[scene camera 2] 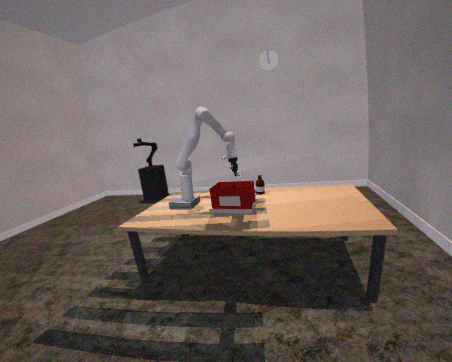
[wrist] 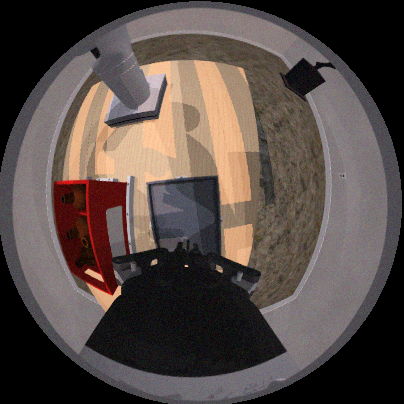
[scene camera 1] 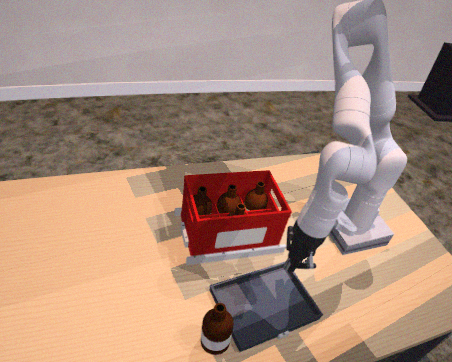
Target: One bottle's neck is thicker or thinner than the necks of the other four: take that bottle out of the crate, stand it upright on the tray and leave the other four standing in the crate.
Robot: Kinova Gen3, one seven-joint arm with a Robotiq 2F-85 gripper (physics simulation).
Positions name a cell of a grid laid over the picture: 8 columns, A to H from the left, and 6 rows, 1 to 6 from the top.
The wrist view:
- my gripper: D4
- dark grey tray: D4
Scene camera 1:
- my gripper: F5
